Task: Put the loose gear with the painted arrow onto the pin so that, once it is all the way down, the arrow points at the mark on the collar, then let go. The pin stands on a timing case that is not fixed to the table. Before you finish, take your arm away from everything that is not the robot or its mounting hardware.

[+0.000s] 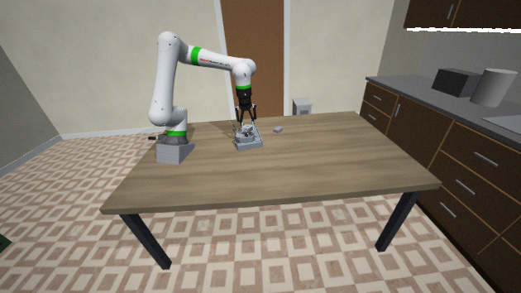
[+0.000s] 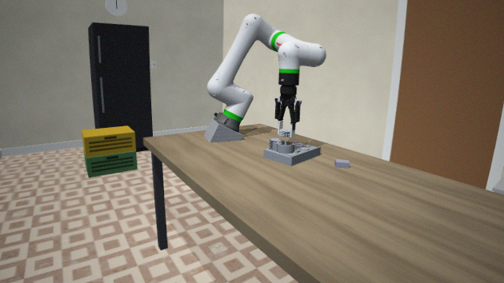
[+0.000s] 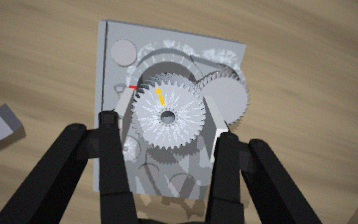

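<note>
The grey gear is 2 cm below my hand. Round my hand: thin pin-like post 5 cm ahead, 4 cm to the left, 10 cm below; then small grey block 21 cm ahead, 17 cm to the left, 13 cm below.
</note>
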